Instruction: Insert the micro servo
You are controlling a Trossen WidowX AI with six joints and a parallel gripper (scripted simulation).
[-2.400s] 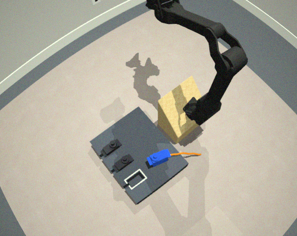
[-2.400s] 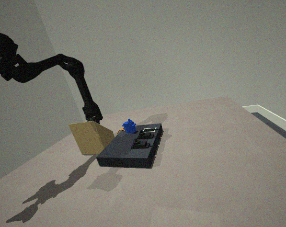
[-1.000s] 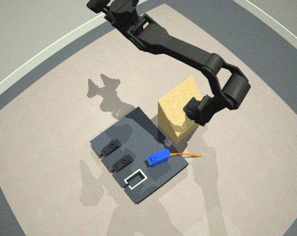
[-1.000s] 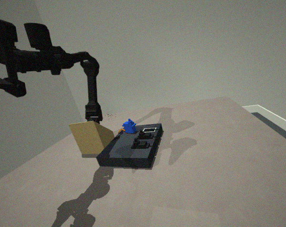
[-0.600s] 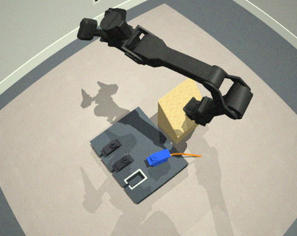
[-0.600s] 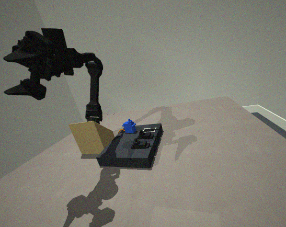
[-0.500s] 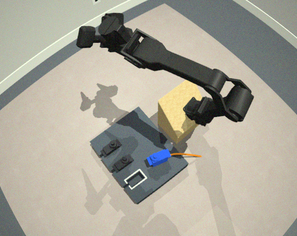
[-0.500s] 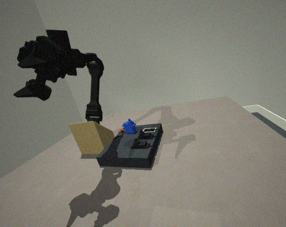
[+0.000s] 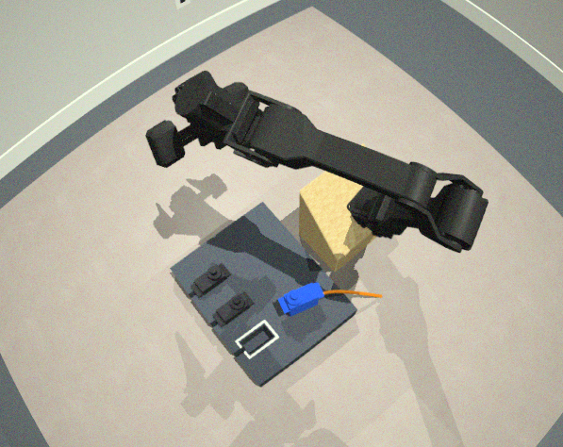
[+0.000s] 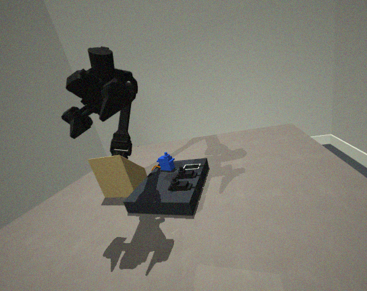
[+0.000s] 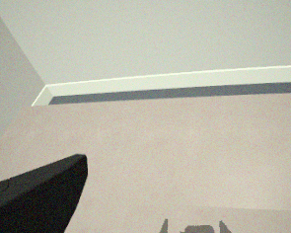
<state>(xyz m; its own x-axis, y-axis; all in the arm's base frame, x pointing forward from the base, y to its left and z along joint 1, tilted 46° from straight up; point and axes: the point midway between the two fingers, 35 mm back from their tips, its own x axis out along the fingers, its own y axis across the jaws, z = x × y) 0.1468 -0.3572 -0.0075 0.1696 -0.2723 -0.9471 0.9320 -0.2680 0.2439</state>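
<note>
Right now my gripper tip is 2 cm short of the dark grey deck, 24 cm to the right of it and 30 cm above it.
</note>
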